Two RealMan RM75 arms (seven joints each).
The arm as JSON. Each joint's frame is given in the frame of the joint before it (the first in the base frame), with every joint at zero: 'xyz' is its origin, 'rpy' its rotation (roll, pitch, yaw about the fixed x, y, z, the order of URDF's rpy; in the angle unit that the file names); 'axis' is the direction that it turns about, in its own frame. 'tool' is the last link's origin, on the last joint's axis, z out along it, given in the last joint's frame.
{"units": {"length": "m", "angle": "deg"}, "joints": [
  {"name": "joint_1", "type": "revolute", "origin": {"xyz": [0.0, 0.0, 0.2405], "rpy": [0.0, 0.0, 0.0]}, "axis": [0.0, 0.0, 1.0]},
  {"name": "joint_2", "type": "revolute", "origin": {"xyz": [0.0, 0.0, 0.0], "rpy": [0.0, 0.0, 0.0]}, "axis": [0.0, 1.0, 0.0]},
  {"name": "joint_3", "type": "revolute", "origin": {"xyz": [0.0, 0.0, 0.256], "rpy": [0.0, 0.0, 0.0]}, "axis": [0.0, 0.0, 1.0]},
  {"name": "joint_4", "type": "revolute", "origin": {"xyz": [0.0, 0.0, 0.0], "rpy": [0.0, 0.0, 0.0]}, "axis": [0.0, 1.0, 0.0]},
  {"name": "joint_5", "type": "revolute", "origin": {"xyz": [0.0, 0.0, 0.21], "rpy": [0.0, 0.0, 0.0]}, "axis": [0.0, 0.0, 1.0]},
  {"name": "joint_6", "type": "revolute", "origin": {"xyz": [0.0, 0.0, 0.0], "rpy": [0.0, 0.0, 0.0]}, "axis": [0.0, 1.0, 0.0]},
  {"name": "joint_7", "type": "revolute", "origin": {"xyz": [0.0, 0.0, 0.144], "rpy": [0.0, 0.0, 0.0]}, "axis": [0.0, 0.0, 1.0]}
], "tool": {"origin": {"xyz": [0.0, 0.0, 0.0], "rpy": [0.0, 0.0, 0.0]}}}
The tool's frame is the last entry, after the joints.
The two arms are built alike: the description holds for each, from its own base.
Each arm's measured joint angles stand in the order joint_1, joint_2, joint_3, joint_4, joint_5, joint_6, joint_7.
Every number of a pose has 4 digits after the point. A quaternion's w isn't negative.
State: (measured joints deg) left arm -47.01 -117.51 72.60 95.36 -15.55 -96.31 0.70; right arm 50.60 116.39 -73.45 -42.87 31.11 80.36 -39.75
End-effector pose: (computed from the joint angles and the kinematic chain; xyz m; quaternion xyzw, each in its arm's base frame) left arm -0.0824 0.3938 0.0894 -0.8078 -0.4306 0.0714 0.3962; right arm 0.2078 0.3919 -0.0314 -0.8993 0.3596 -0.2203 0.1161
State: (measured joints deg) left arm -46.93 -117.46 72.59 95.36 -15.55 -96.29 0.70; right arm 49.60 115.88 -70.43 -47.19 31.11 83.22 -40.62
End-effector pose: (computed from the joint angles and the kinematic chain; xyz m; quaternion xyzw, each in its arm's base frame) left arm -0.0831 0.3939 0.0898 -0.8074 -0.4310 0.0716 0.3966; right arm 0.2012 0.3957 -0.0153 -0.9038 0.3580 -0.1997 0.1225
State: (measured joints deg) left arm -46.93 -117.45 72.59 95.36 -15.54 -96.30 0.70; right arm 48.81 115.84 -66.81 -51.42 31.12 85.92 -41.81
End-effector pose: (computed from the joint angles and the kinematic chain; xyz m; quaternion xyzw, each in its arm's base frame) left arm -0.0831 0.3939 0.0899 -0.8073 -0.4310 0.0717 0.3967; right arm 0.1933 0.3985 -0.0004 -0.9094 0.3547 -0.1747 0.1287
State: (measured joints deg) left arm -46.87 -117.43 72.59 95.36 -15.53 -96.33 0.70; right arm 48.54 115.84 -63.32 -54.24 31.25 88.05 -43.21
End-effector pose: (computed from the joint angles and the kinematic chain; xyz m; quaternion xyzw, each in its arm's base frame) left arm -0.0836 0.3938 0.0900 -0.8069 -0.4315 0.0722 0.3968; right arm 0.1872 0.4008 0.0120 -0.9142 0.3515 -0.1522 0.1327
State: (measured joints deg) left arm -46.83 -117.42 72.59 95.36 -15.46 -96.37 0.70; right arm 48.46 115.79 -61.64 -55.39 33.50 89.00 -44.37
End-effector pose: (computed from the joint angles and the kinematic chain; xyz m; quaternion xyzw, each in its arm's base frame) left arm -0.0841 0.3937 0.0901 -0.8065 -0.4319 0.0729 0.3972; right arm 0.1798 0.4015 0.0163 -0.9208 0.3469 -0.1255 0.1265
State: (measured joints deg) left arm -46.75 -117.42 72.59 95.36 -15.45 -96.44 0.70; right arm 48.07 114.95 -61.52 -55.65 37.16 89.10 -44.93
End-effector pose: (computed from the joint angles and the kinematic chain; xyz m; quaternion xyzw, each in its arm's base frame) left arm -0.0848 0.3935 0.0901 -0.8061 -0.4327 0.0737 0.3969; right arm 0.1753 0.4025 0.0205 -0.9256 0.3450 -0.0994 0.1201
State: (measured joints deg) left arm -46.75 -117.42 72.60 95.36 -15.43 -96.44 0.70; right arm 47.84 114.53 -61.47 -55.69 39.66 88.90 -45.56
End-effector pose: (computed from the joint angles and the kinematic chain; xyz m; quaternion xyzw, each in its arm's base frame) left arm -0.0848 0.3935 0.0901 -0.8060 -0.4327 0.0738 0.3970; right arm 0.1717 0.4033 0.0222 -0.9293 0.3414 -0.0808 0.1158
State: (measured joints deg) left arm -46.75 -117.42 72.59 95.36 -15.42 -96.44 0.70; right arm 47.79 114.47 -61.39 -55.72 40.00 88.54 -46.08
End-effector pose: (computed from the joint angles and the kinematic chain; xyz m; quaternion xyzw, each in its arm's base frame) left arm -0.0848 0.3935 0.0902 -0.8060 -0.4327 0.0738 0.3971; right arm 0.1713 0.4043 0.0228 -0.9308 0.3373 -0.0770 0.1180
